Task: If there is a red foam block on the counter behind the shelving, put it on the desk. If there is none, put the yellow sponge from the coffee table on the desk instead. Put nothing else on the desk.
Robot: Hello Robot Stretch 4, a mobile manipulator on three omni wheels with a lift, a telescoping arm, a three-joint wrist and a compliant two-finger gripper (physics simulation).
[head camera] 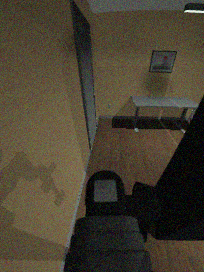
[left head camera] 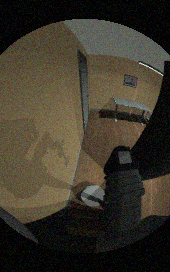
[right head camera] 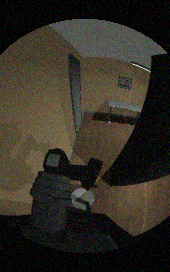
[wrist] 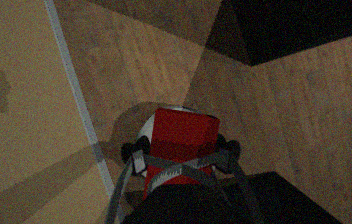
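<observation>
A red foam block is between the two fingertips of my gripper in the wrist view, with a fingertip against each side. A small red edge of the block shows below the dark wrist in the right head view. A light-topped table with thin legs stands against the far wall, well ahead of the gripper; I cannot tell for sure whether it is the desk. The yellow sponge and the counter do not show in these views.
A plain wall runs close along the left, with a dark door panel further on. A large black shape stands close on the right. A framed picture hangs above the table. Wooden floor stretches between.
</observation>
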